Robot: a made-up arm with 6 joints. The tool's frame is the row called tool. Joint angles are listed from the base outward. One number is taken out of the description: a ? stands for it. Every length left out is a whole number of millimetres.
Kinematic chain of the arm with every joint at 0, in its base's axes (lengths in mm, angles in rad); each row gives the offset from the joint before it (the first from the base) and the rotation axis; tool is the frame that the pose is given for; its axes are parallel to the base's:
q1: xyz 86 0 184 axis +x
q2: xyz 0 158 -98 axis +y
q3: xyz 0 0 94 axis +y
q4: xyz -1 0 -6 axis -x
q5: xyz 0 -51 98 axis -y
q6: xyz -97 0 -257 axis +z
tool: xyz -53 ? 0
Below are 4 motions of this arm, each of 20 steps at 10 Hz.
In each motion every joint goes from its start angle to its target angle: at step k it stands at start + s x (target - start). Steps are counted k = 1, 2, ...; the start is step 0. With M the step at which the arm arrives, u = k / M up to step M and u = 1 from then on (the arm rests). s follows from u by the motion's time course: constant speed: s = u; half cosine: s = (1 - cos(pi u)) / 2; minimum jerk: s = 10 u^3 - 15 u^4 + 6 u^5.
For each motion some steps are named. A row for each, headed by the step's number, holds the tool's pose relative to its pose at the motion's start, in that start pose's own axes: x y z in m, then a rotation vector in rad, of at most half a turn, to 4 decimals.
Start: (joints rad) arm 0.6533 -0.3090 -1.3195 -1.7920 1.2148 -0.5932
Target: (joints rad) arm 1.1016 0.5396 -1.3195 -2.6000 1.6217 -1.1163
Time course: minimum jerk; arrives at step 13
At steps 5, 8, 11, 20:
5: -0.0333 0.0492 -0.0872 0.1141 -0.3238 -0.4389
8: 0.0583 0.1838 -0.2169 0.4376 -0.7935 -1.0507
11: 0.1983 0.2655 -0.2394 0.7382 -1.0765 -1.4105
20: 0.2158 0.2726 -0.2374 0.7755 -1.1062 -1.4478

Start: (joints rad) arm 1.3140 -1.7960 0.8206 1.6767 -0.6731 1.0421
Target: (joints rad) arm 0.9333 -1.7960 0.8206 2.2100 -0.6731 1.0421
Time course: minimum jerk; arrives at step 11
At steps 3, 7, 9, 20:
3: -0.0176 0.0037 0.0149 -0.0709 0.0416 -0.0645
7: -0.0846 0.0632 0.0807 -0.3912 0.2212 -0.4004
9: -0.0988 0.0976 0.0973 -0.4937 0.2757 -0.5269
20: -0.1011 0.1056 0.1002 -0.5149 0.2868 -0.5544

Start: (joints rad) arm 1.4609 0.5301 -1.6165 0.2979 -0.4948 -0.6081
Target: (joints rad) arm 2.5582 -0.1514 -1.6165 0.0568 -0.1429 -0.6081
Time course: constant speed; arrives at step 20
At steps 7, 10, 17, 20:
7: -0.0616 0.1708 -0.0976 0.4529 0.0008 -0.2783
10: -0.0724 0.2593 -0.1119 0.6204 -0.0183 -0.4293
17: -0.0399 0.4574 -0.0926 0.9261 -0.1064 -0.8443
20: -0.0009 0.5251 -0.0708 1.0128 -0.1620 -1.0441

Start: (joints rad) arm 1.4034 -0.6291 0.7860 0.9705 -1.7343 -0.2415
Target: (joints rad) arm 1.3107 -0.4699 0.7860 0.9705 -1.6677 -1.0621
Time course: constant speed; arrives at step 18
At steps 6, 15, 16, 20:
6: -0.1020 0.0291 0.0224 -0.0377 -0.0016 -0.3097
15: -0.2254 0.1248 0.0506 -0.0948 -0.0213 -0.7715
16: -0.2360 0.1385 0.0530 -0.1010 -0.0248 -0.8226
20: -0.2549 0.1673 0.0574 -0.1135 -0.0327 -0.9245

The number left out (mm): -329
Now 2 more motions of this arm.
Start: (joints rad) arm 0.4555 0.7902 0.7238 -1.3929 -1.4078 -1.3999
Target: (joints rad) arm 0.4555 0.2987 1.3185 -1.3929 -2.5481 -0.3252
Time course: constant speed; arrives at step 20
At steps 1, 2, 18, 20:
1: 0.0153 -0.0164 0.0233 -0.0558 0.0163 0.0530
2: 0.0313 -0.0304 0.0470 -0.1107 0.0357 0.1063
18: 0.3150 0.0091 0.3186 -0.8026 0.7337 0.9073
20: 0.3438 0.0321 0.3249 -0.8549 0.8685 0.9885

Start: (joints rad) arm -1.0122 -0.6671 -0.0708 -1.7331 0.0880 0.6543
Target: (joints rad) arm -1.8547 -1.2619 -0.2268 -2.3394 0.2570 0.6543
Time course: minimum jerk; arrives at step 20
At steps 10, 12, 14, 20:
10: -0.0371 0.0203 -0.0093 0.2719 0.2337 0.2383
12: -0.0721 0.0469 -0.0078 0.4102 0.3370 0.2713
14: -0.1103 0.0762 0.0015 0.5371 0.4300 0.2723
20: -0.1568 0.1128 0.0230 0.6767 0.5324 0.2450

